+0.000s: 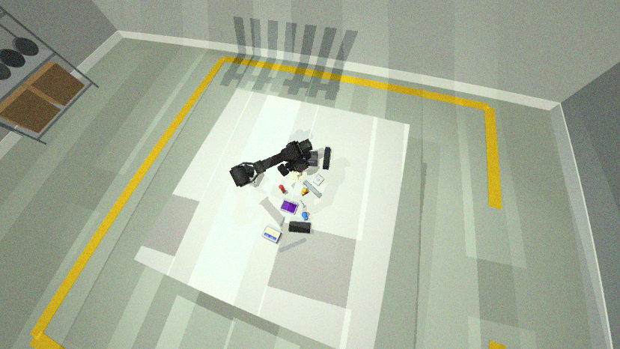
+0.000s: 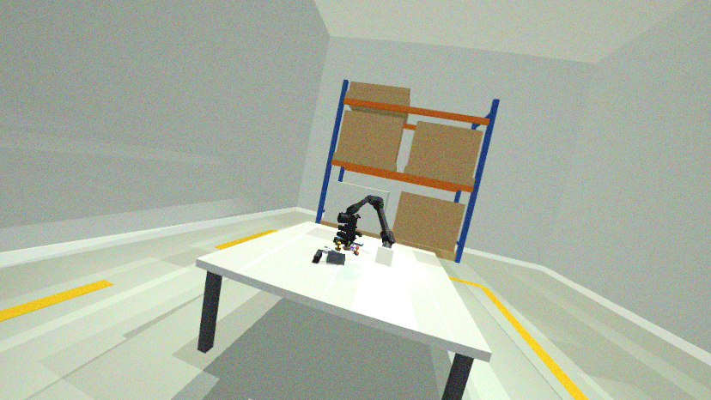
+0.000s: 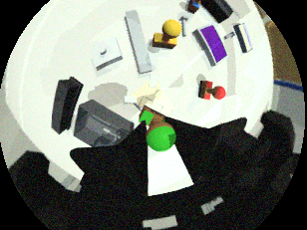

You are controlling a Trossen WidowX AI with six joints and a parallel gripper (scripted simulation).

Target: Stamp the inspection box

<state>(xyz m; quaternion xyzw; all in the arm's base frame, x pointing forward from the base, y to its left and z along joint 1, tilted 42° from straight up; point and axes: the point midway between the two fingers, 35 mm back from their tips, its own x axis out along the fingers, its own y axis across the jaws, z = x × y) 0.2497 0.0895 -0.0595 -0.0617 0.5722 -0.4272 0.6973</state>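
Now: gripper tip 8 cm above the pale beige sheet, 1 cm to the left of it and 1 cm past it. Round my gripper tip: green-knobbed stamp (right at my gripper tip); then grey tray (11 cm to the left, 6 cm below, 3 cm ahead); then yellow-knobbed stamp (10 cm to the right, 8 cm ahead, 6 cm below).
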